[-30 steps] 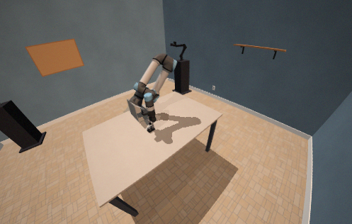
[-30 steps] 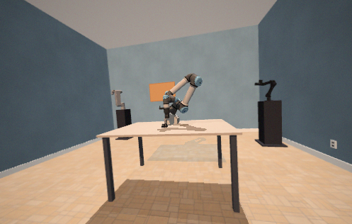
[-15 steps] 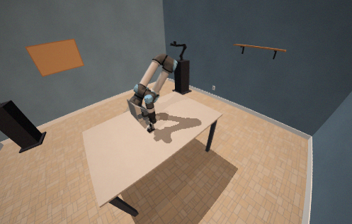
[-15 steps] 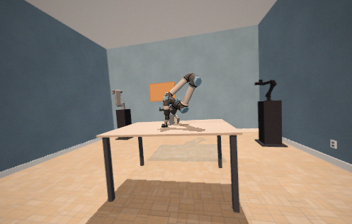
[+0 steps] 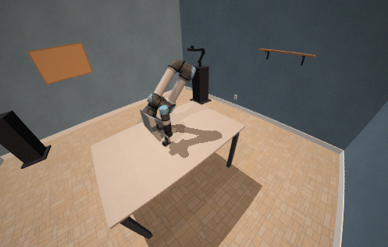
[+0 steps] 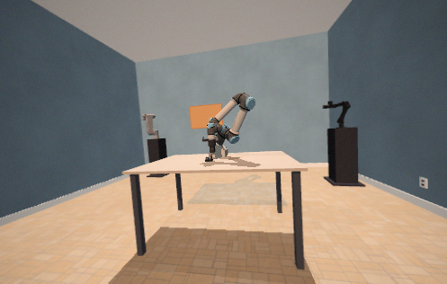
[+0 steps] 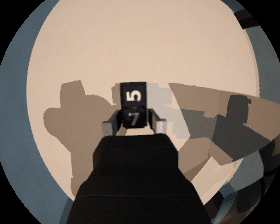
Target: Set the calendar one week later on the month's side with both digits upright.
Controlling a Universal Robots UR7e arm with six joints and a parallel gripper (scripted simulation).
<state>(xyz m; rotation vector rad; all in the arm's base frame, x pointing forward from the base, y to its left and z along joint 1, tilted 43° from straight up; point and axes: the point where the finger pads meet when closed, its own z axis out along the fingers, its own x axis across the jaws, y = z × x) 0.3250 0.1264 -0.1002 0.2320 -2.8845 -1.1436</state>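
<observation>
The calendar tray is 30 mm below my hand and 20 mm to the right of it. Also, from my hand: dark calendar cube 30 mm to the right, 10 mm below.
</observation>
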